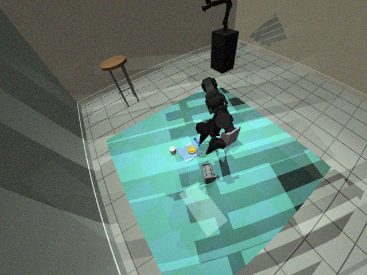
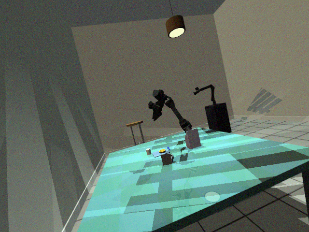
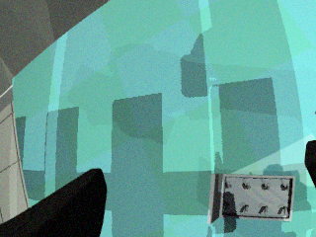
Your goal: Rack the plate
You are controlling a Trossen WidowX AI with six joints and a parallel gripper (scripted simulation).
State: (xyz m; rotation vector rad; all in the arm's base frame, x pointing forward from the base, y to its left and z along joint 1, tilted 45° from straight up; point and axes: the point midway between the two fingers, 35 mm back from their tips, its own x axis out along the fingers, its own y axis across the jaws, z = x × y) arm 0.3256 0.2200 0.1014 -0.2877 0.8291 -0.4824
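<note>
Now: gripper tip 33 cm above the plate, 19 cm to the left of it and 6 cm past it. Round my gripper tip: dish rack (32 cm below, 4 cm behind, 2 cm to the left); then blue spoon (34 cm below, 24 cm to the right, 14 cm behind); then pale blue-grey patch (34 cm below, 20 cm to the right, 4 cm behind).
</note>
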